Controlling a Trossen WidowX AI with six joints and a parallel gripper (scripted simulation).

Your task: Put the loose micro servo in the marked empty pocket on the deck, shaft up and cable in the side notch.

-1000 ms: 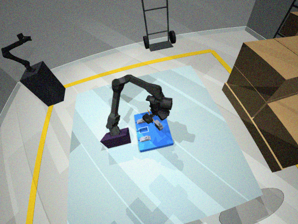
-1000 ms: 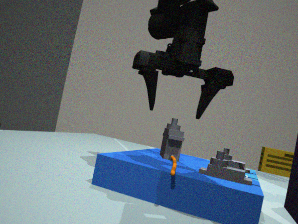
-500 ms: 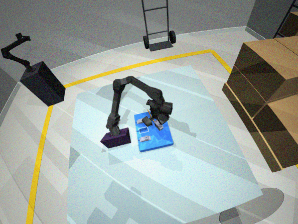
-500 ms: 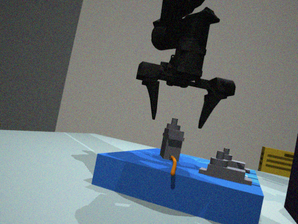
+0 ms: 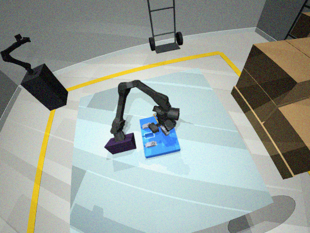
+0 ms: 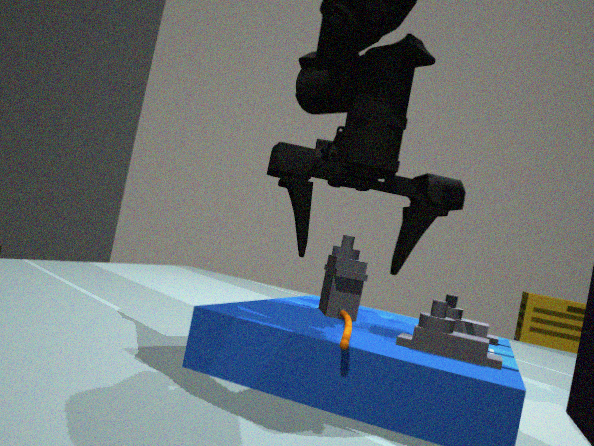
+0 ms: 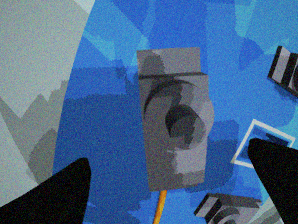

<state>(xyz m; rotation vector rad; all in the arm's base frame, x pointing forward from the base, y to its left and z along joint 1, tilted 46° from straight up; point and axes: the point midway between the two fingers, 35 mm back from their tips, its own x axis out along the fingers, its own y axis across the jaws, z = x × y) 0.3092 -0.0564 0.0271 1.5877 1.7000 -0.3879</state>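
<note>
Now: the blue deck 1 cm to the right of my gripper tip and 7 cm below it.
</note>
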